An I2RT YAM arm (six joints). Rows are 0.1 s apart.
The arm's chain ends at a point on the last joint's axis. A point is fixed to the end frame.
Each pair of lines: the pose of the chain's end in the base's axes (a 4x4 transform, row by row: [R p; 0 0 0 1], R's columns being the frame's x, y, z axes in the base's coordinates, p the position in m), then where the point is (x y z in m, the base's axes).
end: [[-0.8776 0.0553 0.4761 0.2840], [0.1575 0.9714 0.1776 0.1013], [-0.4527 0.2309 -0.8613 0.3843], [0 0 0 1]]
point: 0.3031 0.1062 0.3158
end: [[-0.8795 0.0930 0.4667 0.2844], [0.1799 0.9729 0.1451 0.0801], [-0.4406 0.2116 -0.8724 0.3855], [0 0 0 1]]
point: 0.3025 0.0831 0.3166
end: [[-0.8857 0.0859 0.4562 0.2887], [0.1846 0.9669 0.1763 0.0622], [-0.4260 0.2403 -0.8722 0.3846], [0 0 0 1]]
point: 0.3060 0.0675 0.3156
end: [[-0.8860 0.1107 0.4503 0.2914], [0.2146 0.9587 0.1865 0.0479], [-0.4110 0.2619 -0.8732 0.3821], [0 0 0 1]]
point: 0.3081 0.0544 0.3131
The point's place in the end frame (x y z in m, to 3 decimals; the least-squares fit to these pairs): 0.015 -0.010 0.069
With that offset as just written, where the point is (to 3 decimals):
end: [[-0.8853 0.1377 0.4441 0.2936], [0.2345 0.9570 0.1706 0.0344], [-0.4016 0.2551 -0.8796 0.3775], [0 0 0 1]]
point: 0.310 0.040 0.308
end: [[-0.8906 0.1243 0.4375 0.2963], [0.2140 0.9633 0.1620 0.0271], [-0.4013 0.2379 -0.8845 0.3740], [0 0 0 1]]
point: 0.312 0.032 0.305
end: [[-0.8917 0.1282 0.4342 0.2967], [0.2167 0.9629 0.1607 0.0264], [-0.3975 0.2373 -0.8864 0.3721], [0 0 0 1]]
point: 0.312 0.031 0.303
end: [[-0.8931 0.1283 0.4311 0.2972], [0.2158 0.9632 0.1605 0.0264], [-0.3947 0.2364 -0.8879 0.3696], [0 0 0 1]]
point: 0.312 0.031 0.300
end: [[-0.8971 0.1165 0.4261 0.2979], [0.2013 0.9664 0.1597 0.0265], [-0.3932 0.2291 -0.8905 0.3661], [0 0 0 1]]
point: 0.313 0.031 0.296
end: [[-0.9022 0.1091 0.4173 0.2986], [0.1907 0.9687 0.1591 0.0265], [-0.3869 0.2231 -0.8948 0.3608], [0 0 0 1]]
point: 0.313 0.031 0.291
